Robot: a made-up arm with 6 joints.
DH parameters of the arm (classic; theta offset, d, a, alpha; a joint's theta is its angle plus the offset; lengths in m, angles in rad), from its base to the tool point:
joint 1: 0 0.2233 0 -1.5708
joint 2: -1.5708 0 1.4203 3.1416
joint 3: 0 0 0 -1.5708
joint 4: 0 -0.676 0 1.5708
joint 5: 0 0.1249 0 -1.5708
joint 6: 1.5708 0 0 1.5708
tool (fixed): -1.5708 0 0 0
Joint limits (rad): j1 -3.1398..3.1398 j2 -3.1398..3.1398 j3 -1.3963..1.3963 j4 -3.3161..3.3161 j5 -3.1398..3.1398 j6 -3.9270..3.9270
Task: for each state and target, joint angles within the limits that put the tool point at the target. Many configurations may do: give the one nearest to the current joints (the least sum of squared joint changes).
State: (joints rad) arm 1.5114 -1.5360 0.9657 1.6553 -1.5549 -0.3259
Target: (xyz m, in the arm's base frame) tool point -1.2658 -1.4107 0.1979
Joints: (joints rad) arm 0.8490 -1.8880 0.4197 1.7150 -1.5549 -0.3259
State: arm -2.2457 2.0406 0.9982 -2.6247 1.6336 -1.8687
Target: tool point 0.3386 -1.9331 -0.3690
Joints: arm -1.4543 1.7119 1.1775 -2.6754 1.6336 -1.8687
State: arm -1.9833 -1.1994 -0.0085 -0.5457 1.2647 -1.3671
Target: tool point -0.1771 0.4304 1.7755
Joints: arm -1.4236 -0.7150 0.1521 -0.4575 1.2647 -1.3671
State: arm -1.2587 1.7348 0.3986 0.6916 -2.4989 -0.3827
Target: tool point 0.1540 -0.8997 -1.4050
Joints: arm -1.2962 2.3145 0.4221 0.6980 -2.4989 -0.3827
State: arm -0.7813 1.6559 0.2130 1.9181 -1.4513 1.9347
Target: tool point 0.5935 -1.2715 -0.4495
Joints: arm -1.1638 1.5615 -0.2074 1.9115 -1.4513 1.9347
